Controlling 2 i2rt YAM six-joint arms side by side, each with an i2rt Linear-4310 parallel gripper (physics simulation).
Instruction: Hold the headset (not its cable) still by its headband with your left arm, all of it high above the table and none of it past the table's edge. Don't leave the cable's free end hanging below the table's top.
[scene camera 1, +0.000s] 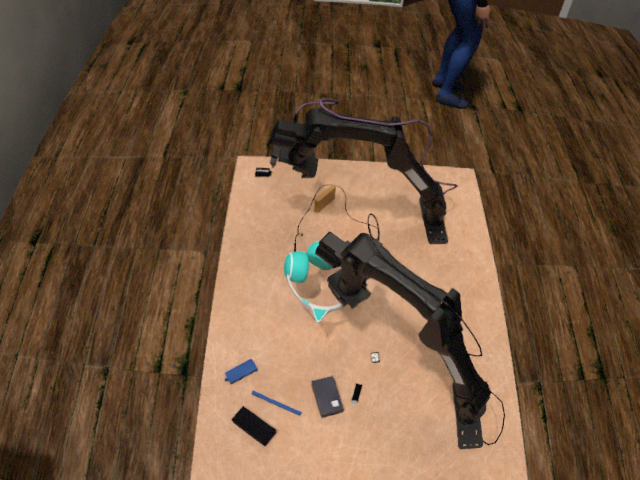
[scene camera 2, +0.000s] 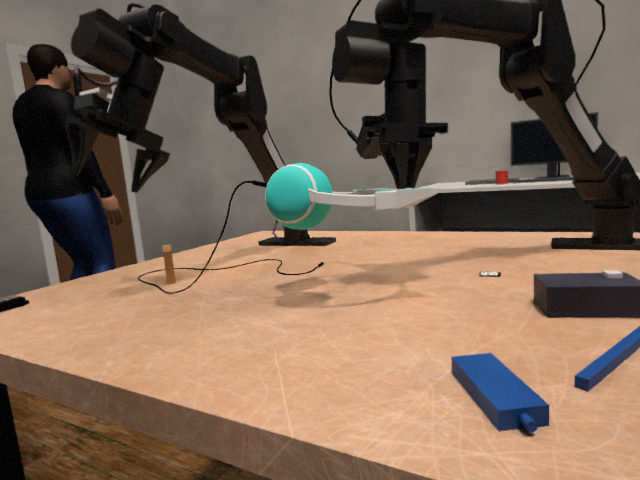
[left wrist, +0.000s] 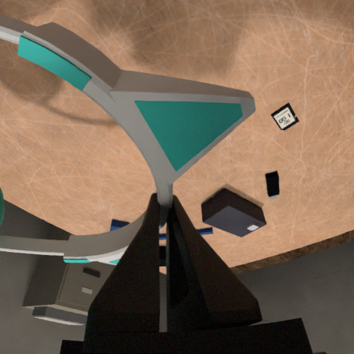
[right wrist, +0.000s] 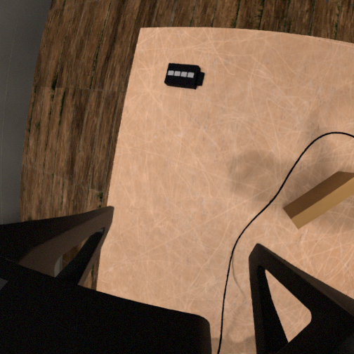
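Seen in the pictures: left gripper, fingertip midpoint: (scene camera 1: 343, 304); right gripper, fingertip midpoint: (scene camera 1: 287, 171) (scene camera 2: 106, 183); left arm's base at its link origin: (scene camera 1: 467, 414) (scene camera 2: 612, 246); right arm's base at its link origin: (scene camera 1: 432, 220) (scene camera 2: 296, 243).
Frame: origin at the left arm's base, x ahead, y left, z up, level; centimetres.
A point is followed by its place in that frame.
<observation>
The teal and white headset (scene camera 1: 296, 267) @(x 48.4, y -35.4, z 18.7 cm) (scene camera 2: 297, 196) @(x 51.6, y -35.8, z 15.5 cm) (left wrist: 190, 131) is in the air above the table (scene camera 1: 248, 320) @(x 62.2, y -28.4, z 0.0 cm) (scene camera 2: 206, 356) @(x 65.3, y -40.1, z 0.0 cm), roughly level, with its shadow beneath it. My left gripper (scene camera 2: 405, 184) @(x 35.6, y -27.5, z 13.6 cm) (left wrist: 162, 199) is shut on the middle of its headband, fingers pointing down. The black cable (scene camera 2: 225, 224) @(x 47.3, y -51.7, z 11.4 cm) (right wrist: 231, 257) runs from an ear cup down onto the table; its free end (scene camera 2: 320, 264) @(x 25.5, y -48.5, z 0.4 cm) lies on the tabletop. My right gripper (scene camera 2: 107, 181) @(x 52.8, y -70.2, z 18.8 cm) (right wrist: 184, 233) is open and empty, above the table near the far left corner in scene camera 1.
A wooden block (scene camera 1: 325, 198) @(x 40.2, y -72.1, z 4.5 cm) (scene camera 2: 169, 264) @(x 43.2, y -69.8, z 3.6 cm) stands beside the cable. A small black device (scene camera 1: 262, 172) @(x 62.6, y -86.0, z 1.4 cm) (right wrist: 183, 76) lies near the corner. A blue stick-like drive (scene camera 1: 241, 370) @(x 62.8, y -12.0, z 1.5 cm), a blue bar (scene camera 1: 276, 403) @(x 52.7, y -3.1, z 1.0 cm), a black slab (scene camera 1: 253, 426) @(x 58.2, y 4.4, z 3.4 cm), a dark box (scene camera 1: 327, 396) @(x 39.2, y -4.7, z 3.6 cm) and a memory card (scene camera 1: 374, 357) @(x 25.8, y -17.7, z 0.2 cm) lie toward the near side.
</observation>
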